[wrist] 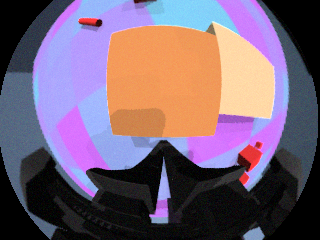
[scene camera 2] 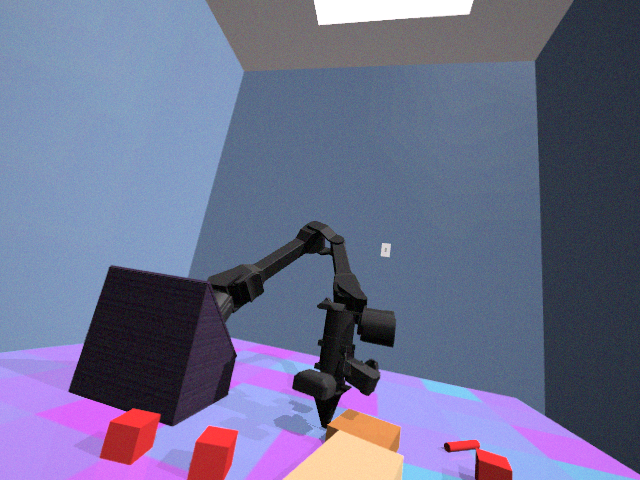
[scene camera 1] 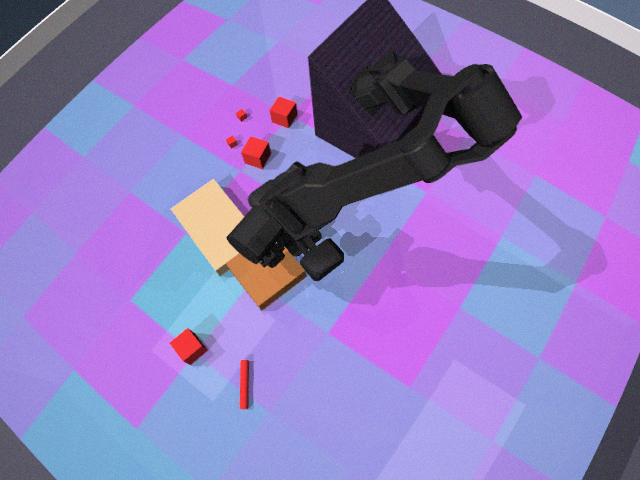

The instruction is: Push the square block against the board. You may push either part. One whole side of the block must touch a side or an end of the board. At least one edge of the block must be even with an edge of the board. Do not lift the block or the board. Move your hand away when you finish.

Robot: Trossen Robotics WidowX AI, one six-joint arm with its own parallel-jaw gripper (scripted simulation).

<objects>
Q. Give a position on a red cube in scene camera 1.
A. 256, 152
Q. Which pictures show the square block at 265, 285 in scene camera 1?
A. The wrist view, scene camera 2 and scene camera 1: all of them.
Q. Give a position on a square block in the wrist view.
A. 165, 81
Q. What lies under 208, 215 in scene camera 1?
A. A board.
</objects>
